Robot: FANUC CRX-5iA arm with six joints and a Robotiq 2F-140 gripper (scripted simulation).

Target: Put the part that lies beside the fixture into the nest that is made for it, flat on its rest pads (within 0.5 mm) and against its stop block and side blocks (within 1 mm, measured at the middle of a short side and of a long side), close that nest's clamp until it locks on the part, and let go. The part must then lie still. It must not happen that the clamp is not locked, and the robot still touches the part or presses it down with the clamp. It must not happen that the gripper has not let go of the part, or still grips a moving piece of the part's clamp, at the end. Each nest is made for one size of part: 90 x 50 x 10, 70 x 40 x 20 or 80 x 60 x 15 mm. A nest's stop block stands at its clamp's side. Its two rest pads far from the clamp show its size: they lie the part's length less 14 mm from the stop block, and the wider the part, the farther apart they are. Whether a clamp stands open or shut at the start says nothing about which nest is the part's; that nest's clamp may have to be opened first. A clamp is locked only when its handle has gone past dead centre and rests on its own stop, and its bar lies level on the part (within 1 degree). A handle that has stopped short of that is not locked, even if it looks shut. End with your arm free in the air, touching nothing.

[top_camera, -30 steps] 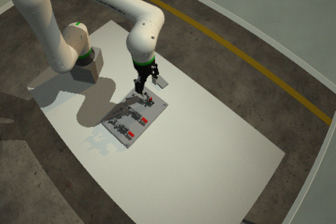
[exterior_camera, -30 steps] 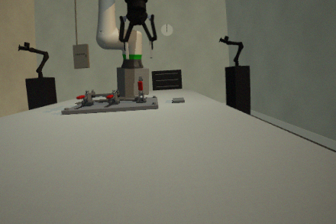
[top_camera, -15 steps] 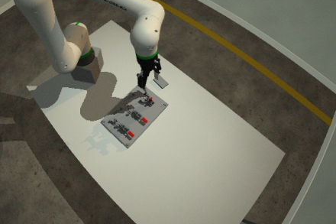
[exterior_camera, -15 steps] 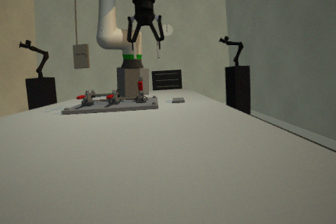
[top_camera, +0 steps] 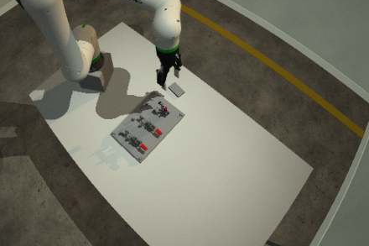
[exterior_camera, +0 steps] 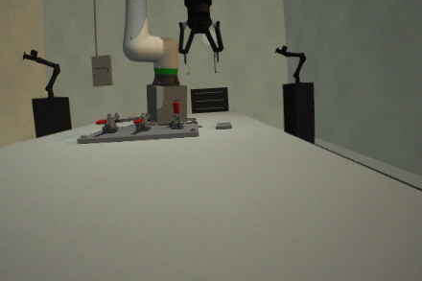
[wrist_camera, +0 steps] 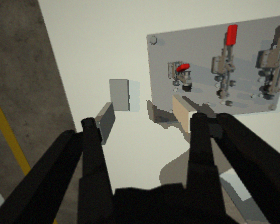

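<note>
My gripper is now 10 mm past the grey part, 70 mm to the right of it and 210 mm above it. Round my hand: grey fixture plate 30 mm behind, 200 mm to the right, 210 mm below.
</note>
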